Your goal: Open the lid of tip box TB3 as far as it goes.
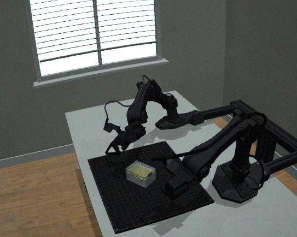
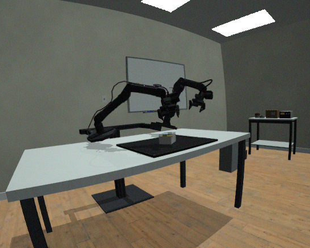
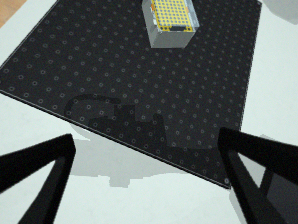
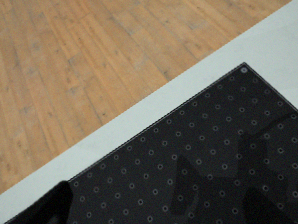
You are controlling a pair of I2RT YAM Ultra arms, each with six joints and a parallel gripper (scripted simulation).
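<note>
Now: left hand 330 mm to the left of the tip box, 170 mm above it and 10 mm short of it.
Right now my right hand is 12 cm past the tip box, 7 cm to the right of it and 14 cm above it.
</note>
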